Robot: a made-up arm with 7 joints. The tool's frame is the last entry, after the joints.
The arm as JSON. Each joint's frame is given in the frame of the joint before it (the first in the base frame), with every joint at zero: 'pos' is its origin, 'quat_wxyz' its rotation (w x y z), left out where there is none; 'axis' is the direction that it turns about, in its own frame. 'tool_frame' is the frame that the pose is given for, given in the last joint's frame.
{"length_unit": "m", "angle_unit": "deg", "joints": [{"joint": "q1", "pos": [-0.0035, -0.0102, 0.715], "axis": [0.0, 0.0, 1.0]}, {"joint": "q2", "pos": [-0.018, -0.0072, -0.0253], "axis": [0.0, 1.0, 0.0]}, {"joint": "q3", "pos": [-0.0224, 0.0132, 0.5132], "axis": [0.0, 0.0, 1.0]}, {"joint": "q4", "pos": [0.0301, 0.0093, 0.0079], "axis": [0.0, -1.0, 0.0]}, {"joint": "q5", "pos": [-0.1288, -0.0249, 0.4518], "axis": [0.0, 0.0, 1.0]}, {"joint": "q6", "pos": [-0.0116, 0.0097, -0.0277], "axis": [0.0, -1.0, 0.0]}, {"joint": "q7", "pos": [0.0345, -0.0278, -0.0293], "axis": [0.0, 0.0, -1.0]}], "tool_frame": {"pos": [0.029, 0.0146, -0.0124]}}
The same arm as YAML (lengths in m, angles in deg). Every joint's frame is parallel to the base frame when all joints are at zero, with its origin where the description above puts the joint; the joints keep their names.
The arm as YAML. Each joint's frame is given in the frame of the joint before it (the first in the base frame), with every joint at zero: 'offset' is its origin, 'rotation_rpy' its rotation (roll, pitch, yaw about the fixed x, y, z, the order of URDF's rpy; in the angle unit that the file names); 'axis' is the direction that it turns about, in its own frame. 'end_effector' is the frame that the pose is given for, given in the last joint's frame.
length_unit: m
angle_unit: deg
chain:
  - id: q1
    offset: [-0.0035, -0.0102, 0.715]
    rotation_rpy: [0.0, 0.0, 0.0]
    axis: [0.0, 0.0, 1.0]
  - id: q2
    offset: [-0.018, -0.0072, -0.0253]
    rotation_rpy: [0.0, 0.0, 0.0]
    axis: [0.0, 1.0, 0.0]
  - id: q3
    offset: [-0.0224, 0.0132, 0.5132]
    rotation_rpy: [0.0, 0.0, 0.0]
    axis: [0.0, 0.0, 1.0]
  - id: q4
    offset: [0.0301, 0.0093, 0.0079]
    rotation_rpy: [0.0, 0.0, 0.0]
    axis: [0.0, -1.0, 0.0]
  - id: q5
    offset: [-0.1288, -0.0249, 0.4518]
    rotation_rpy: [0.0, 0.0, 0.0]
    axis: [0.0, 0.0, 1.0]
  - id: q6
    offset: [-0.0116, 0.0097, -0.0277]
    rotation_rpy: [0.0, 0.0, 0.0]
    axis: [0.0, -1.0, 0.0]
  - id: q7
    offset: [0.0345, -0.0278, -0.0293]
    rotation_rpy: [0.0, 0.0, 0.0]
    axis: [0.0, 0.0, -1.0]
end_effector:
  offset: [0.029, 0.0146, -0.0124]
  rotation_rpy: [0.0, 0.0, 0.0]

